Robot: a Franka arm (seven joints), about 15 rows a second.
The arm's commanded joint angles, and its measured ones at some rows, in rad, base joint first. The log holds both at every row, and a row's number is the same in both.
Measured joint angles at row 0:
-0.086, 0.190, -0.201, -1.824, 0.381, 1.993, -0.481
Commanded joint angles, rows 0 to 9:
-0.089, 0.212, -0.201, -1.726, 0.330, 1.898, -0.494
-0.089, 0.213, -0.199, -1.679, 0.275, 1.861, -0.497
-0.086, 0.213, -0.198, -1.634, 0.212, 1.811, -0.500
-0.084, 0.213, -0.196, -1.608, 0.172, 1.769, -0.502
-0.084, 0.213, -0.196, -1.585, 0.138, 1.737, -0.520
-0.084, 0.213, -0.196, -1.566, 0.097, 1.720, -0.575
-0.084, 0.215, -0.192, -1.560, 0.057, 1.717, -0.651
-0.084, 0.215, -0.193, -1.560, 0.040, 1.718, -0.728
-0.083, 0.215, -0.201, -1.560, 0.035, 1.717, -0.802
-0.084, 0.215, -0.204, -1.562, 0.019, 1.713, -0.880
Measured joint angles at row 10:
-0.085, 0.193, -0.197, -1.592, 0.051, 1.747, -0.748
